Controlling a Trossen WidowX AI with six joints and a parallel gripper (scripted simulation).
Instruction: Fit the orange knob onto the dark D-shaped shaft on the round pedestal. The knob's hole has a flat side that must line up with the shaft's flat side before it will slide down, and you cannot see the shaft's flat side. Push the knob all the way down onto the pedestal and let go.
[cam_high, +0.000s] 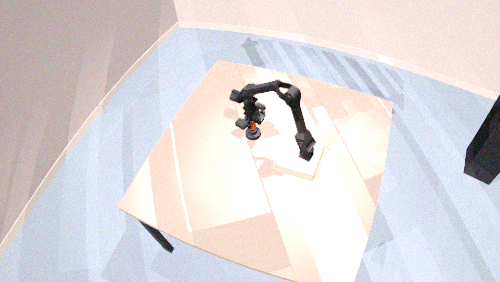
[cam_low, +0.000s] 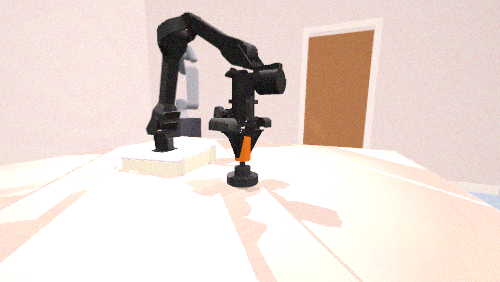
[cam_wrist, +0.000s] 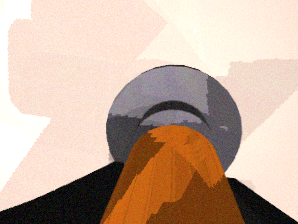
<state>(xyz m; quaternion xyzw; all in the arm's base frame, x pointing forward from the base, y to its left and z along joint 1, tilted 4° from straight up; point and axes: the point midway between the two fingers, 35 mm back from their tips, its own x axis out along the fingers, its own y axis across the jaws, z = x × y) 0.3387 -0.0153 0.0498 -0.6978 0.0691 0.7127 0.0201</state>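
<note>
Now: the orange knob 20 mm above my gripper tip. Also, from my gripper tip: pedestal (40 mm below).
</note>
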